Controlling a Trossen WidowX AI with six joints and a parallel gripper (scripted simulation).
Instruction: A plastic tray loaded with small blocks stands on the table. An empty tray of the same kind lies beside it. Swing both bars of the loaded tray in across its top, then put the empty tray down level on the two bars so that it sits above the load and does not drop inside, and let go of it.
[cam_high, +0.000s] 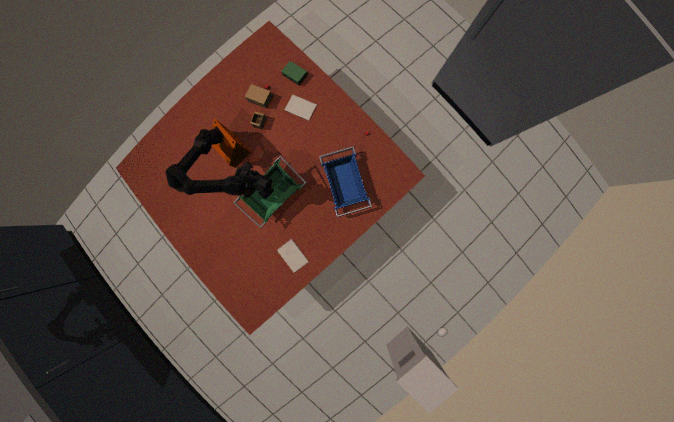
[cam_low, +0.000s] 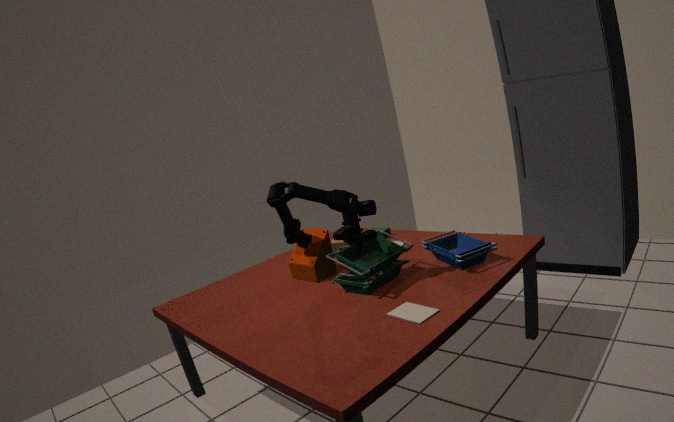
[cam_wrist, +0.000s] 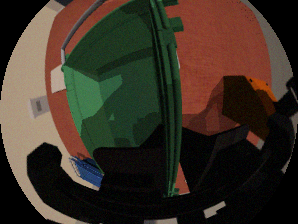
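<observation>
The green tray is 70 mm ahead of my gripper tip, 10 mm to the left of it and 10 mm above it. The rest, counted from my gripper tip: tan box (420 mm behind, 270 mm to the left, 90 mm below); green block (400 mm behind, 500 mm to the left, 100 mm below).
</observation>
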